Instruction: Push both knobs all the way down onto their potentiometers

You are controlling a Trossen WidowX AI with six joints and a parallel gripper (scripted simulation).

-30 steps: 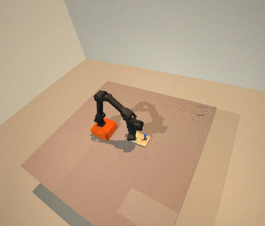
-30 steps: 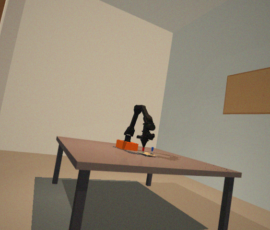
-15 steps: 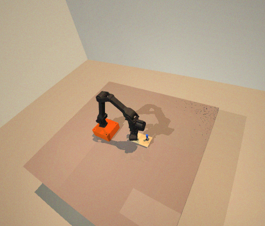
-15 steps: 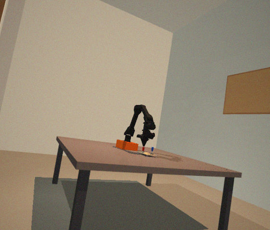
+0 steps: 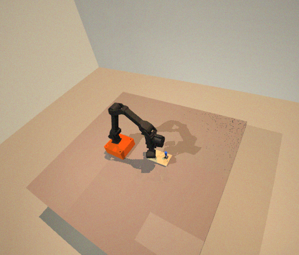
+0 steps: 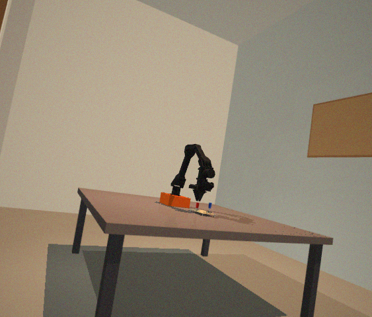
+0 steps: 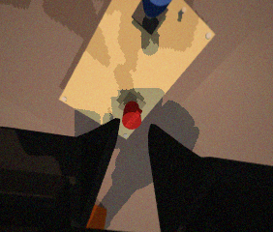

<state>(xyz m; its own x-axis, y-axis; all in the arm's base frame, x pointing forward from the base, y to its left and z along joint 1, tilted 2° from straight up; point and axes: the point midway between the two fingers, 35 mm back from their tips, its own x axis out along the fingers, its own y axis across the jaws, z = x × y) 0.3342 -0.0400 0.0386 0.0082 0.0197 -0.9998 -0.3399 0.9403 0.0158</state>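
Right now my gripper tip is 30 mm above the red knob. The rest, counted from my gripper tip: blue knob (90 mm ahead, 30 mm to the left, 10 mm below).
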